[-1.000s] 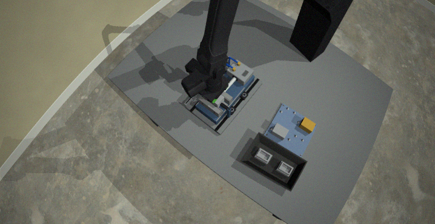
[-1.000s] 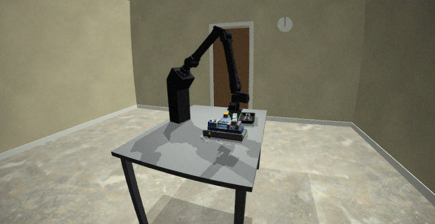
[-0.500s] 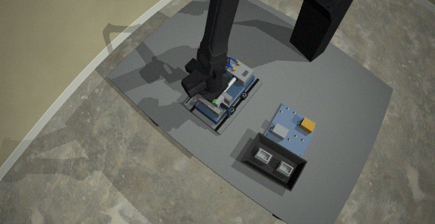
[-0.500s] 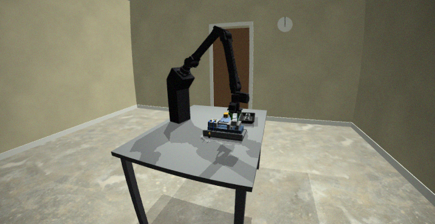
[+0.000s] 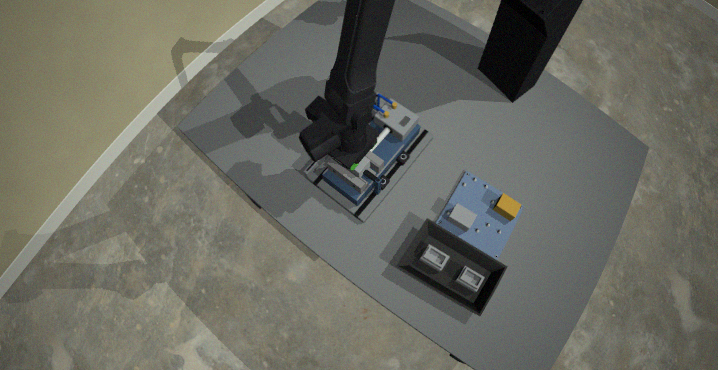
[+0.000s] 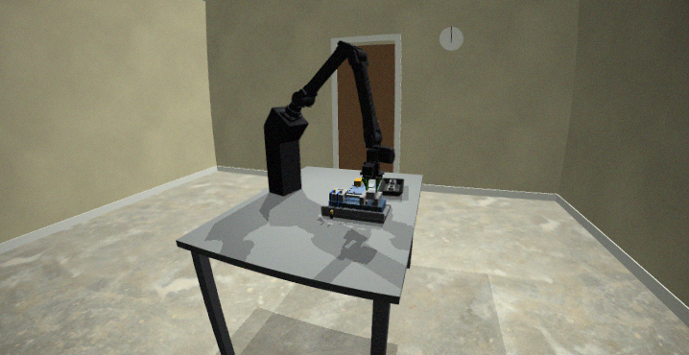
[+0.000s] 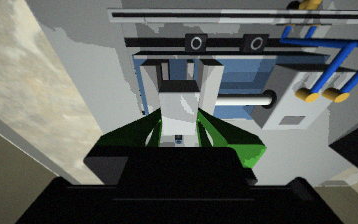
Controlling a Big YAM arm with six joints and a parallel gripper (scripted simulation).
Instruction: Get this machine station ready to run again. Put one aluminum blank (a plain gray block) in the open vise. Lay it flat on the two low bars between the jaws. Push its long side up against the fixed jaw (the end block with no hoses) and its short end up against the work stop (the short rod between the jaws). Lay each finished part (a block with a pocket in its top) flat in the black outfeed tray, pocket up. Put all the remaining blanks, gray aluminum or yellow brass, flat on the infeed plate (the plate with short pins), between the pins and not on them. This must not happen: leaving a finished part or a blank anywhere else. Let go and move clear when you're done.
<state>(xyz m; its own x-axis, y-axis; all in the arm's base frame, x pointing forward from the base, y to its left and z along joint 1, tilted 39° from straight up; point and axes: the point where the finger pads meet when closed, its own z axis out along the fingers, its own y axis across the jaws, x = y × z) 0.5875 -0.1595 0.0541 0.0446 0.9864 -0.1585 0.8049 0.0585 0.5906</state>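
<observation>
Now: the fixed jaw 40 mm below my hand and 30 mm ahead of it. The rest, counted from my hand: moving jaw 40 mm below, 40 mm behind; blue infeed plate 330 mm to the left, 110 mm below, 100 mm behind; white rod 90 mm behind, 40 mm below, 10 mm to the left.
</observation>
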